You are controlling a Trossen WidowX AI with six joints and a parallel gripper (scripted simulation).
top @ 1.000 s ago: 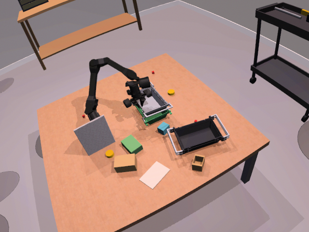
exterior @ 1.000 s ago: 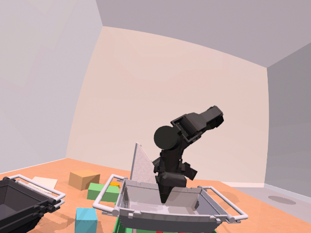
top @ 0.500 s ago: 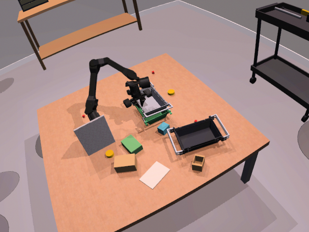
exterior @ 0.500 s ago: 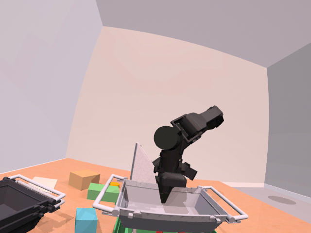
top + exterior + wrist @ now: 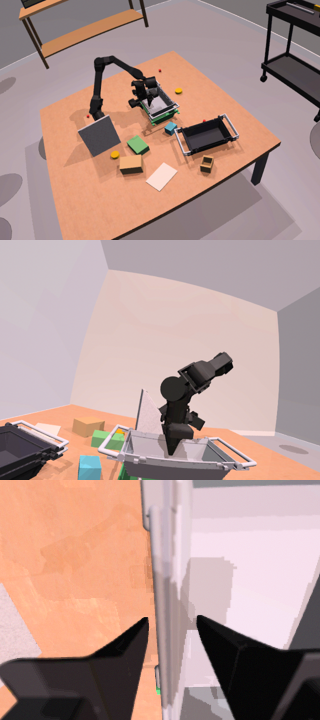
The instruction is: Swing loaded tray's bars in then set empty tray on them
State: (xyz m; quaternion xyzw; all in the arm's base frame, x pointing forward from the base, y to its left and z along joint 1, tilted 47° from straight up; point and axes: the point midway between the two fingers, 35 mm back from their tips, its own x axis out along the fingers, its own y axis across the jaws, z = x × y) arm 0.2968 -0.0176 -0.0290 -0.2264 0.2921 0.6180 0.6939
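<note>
My gripper tip is now 7 cm short of the grey tray, 3 cm below it and 1 cm to the left of it. Round my gripper tip: white sheet 44 cm to the right, 19 cm behind, 8 cm below; blue cube 21 cm to the right, 6 cm below, 4 cm ahead; green block 19 cm to the right, 18 cm behind, 6 cm below.
</note>
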